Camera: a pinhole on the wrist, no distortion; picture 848 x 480 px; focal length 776.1 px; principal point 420.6 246.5 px. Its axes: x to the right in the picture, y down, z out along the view. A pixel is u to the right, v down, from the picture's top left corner.
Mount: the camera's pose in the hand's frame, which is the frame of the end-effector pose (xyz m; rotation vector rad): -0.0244 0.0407 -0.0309 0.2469 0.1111 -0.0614
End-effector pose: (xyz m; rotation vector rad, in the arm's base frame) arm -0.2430 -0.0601 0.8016 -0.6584 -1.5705 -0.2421
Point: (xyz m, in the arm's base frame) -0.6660 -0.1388 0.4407
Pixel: outside the picture
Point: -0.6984 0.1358 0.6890
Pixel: 276.6 283.5
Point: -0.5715 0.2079 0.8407
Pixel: 549.5 431.8
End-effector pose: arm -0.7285 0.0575 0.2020 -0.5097 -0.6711 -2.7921
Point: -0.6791 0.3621 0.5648
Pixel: 458.7 218.2
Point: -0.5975 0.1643 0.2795
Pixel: 7.5 143.2
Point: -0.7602 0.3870 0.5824
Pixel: 569.8 175.4
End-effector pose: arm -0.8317 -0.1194 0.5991 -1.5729 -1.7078 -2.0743
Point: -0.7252 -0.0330 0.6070
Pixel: 444.0 404.4
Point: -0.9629 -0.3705 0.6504
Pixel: behind the camera
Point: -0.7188 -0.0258 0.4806
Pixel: 111.8 34.5
